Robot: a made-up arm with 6 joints.
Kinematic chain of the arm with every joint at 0, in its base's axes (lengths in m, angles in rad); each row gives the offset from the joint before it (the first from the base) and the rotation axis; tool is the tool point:
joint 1: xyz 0 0 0.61 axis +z
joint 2: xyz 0.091 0 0 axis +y
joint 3: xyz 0 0 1.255 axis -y
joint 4: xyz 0 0 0.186 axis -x
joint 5: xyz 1.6 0 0 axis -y
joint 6: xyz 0.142 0 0 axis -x
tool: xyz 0 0 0
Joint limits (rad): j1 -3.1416..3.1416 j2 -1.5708..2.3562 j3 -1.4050..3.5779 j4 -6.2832..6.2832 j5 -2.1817..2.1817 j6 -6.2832..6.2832
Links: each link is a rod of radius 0.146 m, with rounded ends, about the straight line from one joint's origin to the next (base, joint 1, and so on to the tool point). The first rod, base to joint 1, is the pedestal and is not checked.
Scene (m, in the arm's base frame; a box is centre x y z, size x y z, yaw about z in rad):
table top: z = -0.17
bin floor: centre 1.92 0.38 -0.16 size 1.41 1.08 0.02 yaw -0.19
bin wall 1: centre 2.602 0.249 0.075 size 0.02 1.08 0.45 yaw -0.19
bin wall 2: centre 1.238 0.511 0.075 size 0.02 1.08 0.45 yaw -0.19
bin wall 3: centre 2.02 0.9 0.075 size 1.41 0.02 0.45 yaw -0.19
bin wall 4: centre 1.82 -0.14 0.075 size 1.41 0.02 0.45 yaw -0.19
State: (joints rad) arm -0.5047 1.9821 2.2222 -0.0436 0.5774 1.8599
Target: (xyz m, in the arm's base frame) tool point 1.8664 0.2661 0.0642
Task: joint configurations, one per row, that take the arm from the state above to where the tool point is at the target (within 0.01 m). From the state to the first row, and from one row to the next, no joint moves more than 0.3 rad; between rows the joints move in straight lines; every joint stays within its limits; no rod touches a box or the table.
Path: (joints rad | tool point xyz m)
1: -0.4400 1.8151 1.9535 -0.0415 0.5736 1.8599 | 2.6905 -1.2702 0.8041
2: -0.3753 1.6480 1.6847 -0.0393 0.5698 1.8599 | 2.8376 -1.1212 0.8387
3: -0.3105 1.4810 1.4160 -0.0372 0.5659 1.8599 | 2.9263 -0.9420 0.8724
4: -0.2458 1.3139 1.1473 -0.0351 0.5621 1.8599 | 2.9524 -0.7434 0.9016
5: -0.1811 1.1469 0.8785 -0.0329 0.5583 1.8599 | 2.9141 -0.5361 0.9218
6: -0.1164 0.9798 0.6098 -0.0308 0.5545 1.8599 | 2.8123 -0.3312 0.9301
7: -0.0517 0.8128 0.3411 -0.0286 0.5507 1.8599 | 2.6501 -0.1393 0.9226
8: 0.0130 0.6457 0.0723 -0.0265 0.5469 1.8599 | 2.4330 0.0297 0.8968
9: 0.0778 0.4787 -0.1964 -0.0244 0.5430 1.8599 | 2.1687 0.1673 0.8504
10: 0.1425 0.3116 -0.4651 -0.0222 0.5392 1.8599 | 1.8664 0.2661 0.7823
11: 0.1425 0.5296 -0.4328 -0.0222 0.5307 1.8599 | 1.9018 0.2712 0.4271
12: 0.1424 0.7476 -0.4005 -0.0221 0.5221 1.8599 | 1.8664 0.2660 0.0642

